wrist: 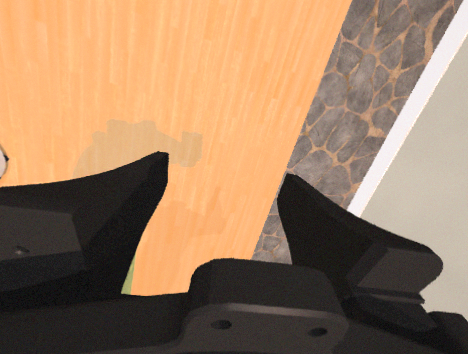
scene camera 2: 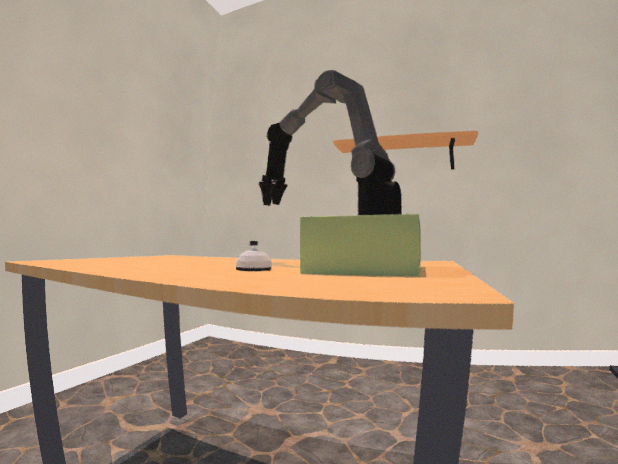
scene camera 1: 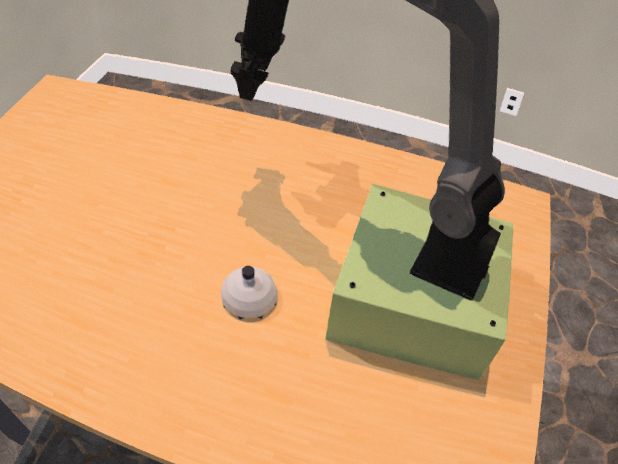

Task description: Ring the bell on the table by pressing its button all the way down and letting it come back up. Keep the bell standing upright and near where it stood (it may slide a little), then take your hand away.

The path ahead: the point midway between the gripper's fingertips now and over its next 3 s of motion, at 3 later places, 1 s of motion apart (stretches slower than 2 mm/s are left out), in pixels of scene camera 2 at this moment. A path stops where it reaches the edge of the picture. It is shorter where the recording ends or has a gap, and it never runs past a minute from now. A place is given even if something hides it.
My gripper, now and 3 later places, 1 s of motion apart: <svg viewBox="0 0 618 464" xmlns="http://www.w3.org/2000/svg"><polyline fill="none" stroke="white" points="271,204 256,201 252,188 244,161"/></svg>
